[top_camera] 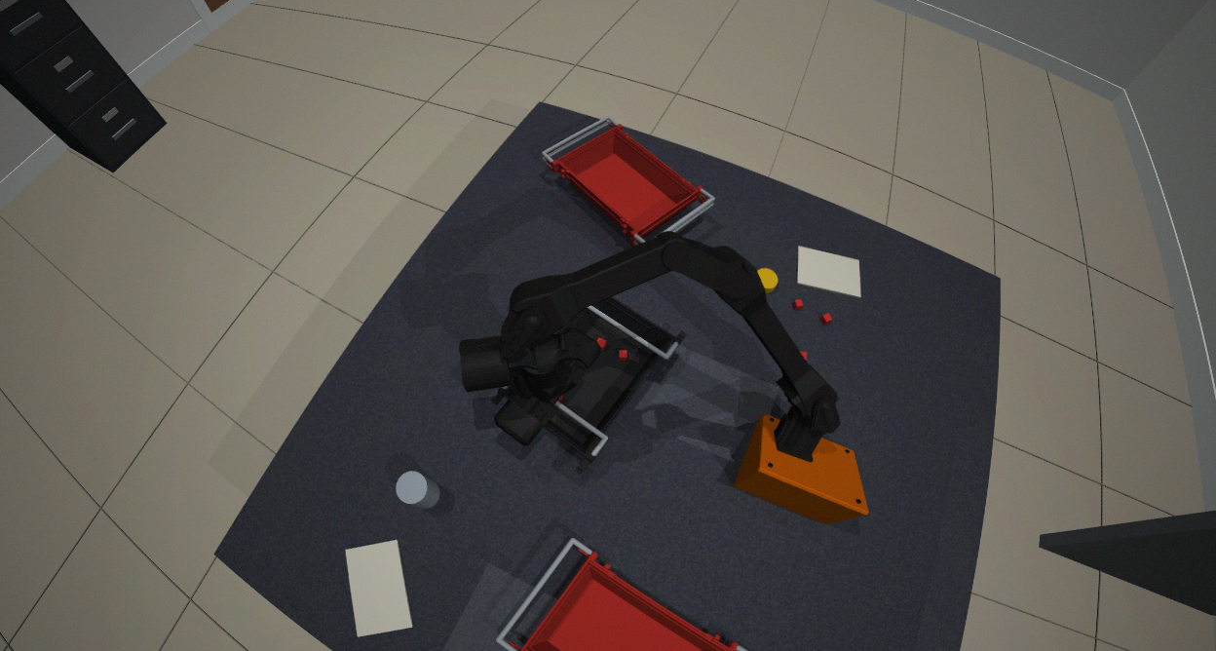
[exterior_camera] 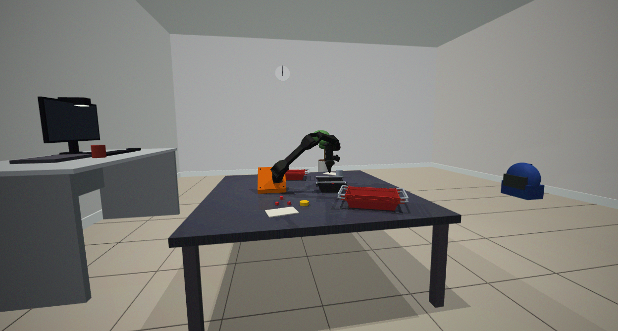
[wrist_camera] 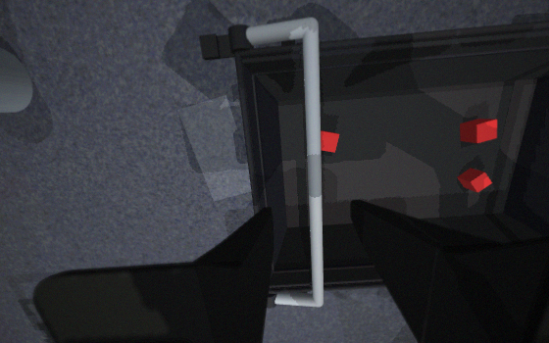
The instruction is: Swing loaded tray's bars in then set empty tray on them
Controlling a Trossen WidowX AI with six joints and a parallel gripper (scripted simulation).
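Right now the red tray is 25 cm behind my gripper tip, 33 cm to the left of it and 5 cm below it. From my gripper tip the other things lie so: yellow disc 29 cm behind, 42 cm to the right, 8 cm below; then grey cylinder 16 cm ahead, 22 cm to the left, 6 cm below.
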